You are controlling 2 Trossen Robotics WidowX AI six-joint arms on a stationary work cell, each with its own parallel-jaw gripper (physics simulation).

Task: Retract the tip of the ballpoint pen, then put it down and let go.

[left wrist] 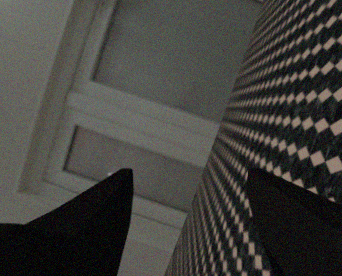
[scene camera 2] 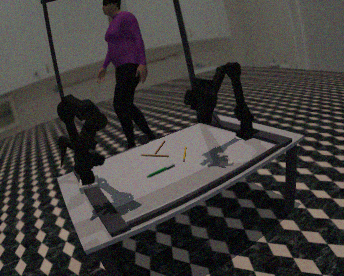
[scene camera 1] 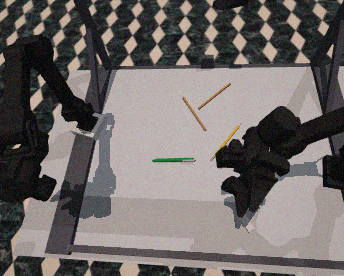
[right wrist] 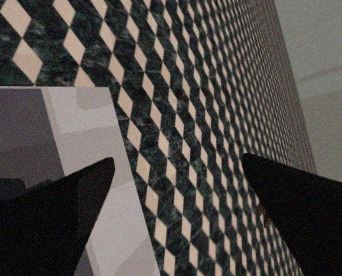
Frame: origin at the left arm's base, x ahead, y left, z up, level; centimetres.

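Seen in the pictures: left gripper, fingertip midpoint: [left wrist: 190, 179] [scene camera 2: 213, 101] [scene camera 1: 245, 214]; right gripper, fingertip midpoint: [scene camera 2: 72, 172] [right wrist: 178, 161]; left arm's base, origin of the base link: [scene camera 2: 247, 130]; right arm's base, origin of the base link: [scene camera 2: 88, 181] [scene camera 1: 87, 122].
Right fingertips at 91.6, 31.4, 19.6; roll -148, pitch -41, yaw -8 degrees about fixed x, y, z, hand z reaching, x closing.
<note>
Pixels of each thing's top centre, then the offset from my right fingertips to it, as dx, dy, dz. Level surfaces: height alone.
- green ballpoint pen, middle of its top: [scene camera 1: 173, 159] [scene camera 2: 160, 169] -37.4, -25.6, -21.2
- yellow pencil, middle of its top: [scene camera 1: 226, 140] [scene camera 2: 184, 152] -54.5, -36.7, -21.8
- white table, its level: dz -22.7
A green ballpoint pen [scene camera 1: 167, 160] [scene camera 2: 160, 171] lies flat on the table, with a pale grey part at its right end in scene camera 1. Whether its tip is out is too small to tell. My left gripper [scene camera 1: 247, 212] [left wrist: 190, 179] is partly open with nothing between its fingers. It hangs above the table, right of and nearer the front than the pen in scene camera 1. My right gripper [right wrist: 178, 161] is wide open and empty, held at the left side of scene camera 1, well away from the pen. The pen does not show in either wrist view.
A yellow pencil [scene camera 1: 231, 136] [scene camera 2: 185, 153] lies beside the left gripper in scene camera 1, partly hidden. Two brown sticks [scene camera 1: 194, 113] [scene camera 1: 214, 96] lie farther back. Dark rails [scene camera 1: 77, 170] and posts frame the white table [scene camera 1: 145, 125]. A person [scene camera 2: 125, 45] stands behind it in scene camera 2.
</note>
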